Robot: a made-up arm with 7 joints.
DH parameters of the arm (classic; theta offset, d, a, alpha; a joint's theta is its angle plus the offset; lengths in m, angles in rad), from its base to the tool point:
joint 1: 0 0.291 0 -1.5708
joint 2: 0 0 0 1.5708
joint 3: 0 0.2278 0.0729 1.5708
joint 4: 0 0 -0.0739 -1.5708
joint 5: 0 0.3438 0 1.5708
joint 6: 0 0 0.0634 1.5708
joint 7: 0 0 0 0
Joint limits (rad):
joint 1: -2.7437..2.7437
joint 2: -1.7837..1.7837
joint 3: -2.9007..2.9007
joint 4: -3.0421..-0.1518
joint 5: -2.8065..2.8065
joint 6: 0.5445..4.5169
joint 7: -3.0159..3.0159
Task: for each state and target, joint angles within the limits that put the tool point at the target. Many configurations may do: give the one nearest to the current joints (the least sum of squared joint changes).
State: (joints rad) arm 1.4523 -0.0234 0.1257 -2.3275 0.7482 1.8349 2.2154
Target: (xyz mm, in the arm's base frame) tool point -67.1 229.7 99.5
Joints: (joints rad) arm 1.5843 0.2313 0.2631 -2.8303 0.7537 1.7561 2.2154
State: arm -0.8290 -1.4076 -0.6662 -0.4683 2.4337 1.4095 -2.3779
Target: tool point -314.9 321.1 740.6
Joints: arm -1.1196 -1.3389 -0.4122 -0.9867 2.4177 1.4589 -2.3779
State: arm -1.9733 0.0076 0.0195 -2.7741 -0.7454 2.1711 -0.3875
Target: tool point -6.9 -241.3 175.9
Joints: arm -1.8359 -0.1670 0.1368 -3.0277 -0.7865 2.2188 -0.3875
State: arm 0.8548 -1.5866 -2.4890 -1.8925 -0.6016 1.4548 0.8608
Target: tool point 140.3 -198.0 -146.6
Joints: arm 0.9199 -1.7495 -2.6262 -1.9273 -0.6035 1.4486 0.8608
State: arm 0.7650 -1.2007 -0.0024 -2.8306 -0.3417 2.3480 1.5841
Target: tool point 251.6 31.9 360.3
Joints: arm 0.3814 -0.9806 -0.3536 -3.0421 -0.3825 1.8785 1.5841
